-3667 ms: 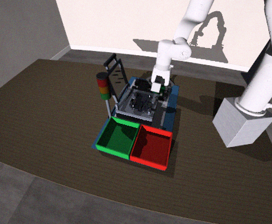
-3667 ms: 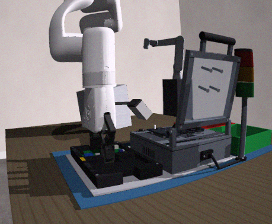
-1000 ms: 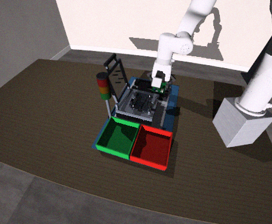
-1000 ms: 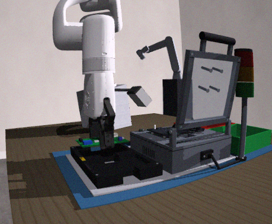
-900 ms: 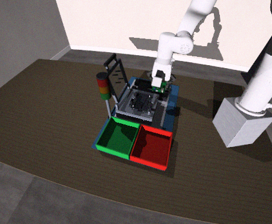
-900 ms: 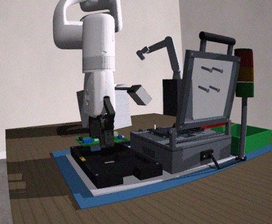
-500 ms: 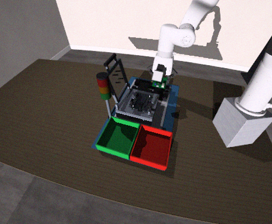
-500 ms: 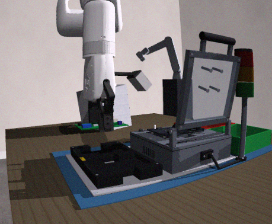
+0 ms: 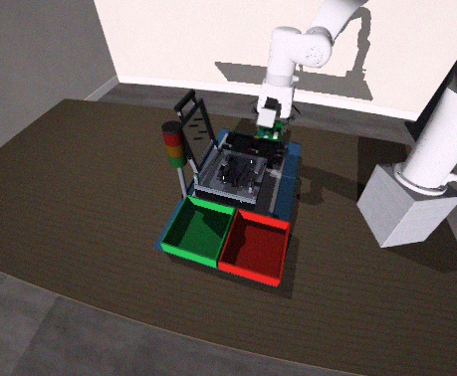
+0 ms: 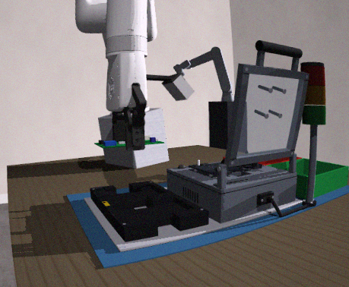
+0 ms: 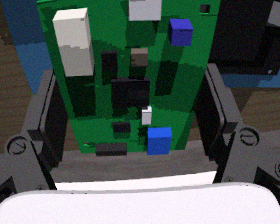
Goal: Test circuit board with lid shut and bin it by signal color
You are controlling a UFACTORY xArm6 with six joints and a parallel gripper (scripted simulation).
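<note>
Now: the plate 80 mm ahead of my hand, 170 mm to the left of it and 50 mm below it. Also, from my hand: clear lid: 200 mm ahead, 150 mm to the left, 60 mm above; green circuit board: right at my hand; red bin: 370 mm to the left, 110 mm below.
</note>
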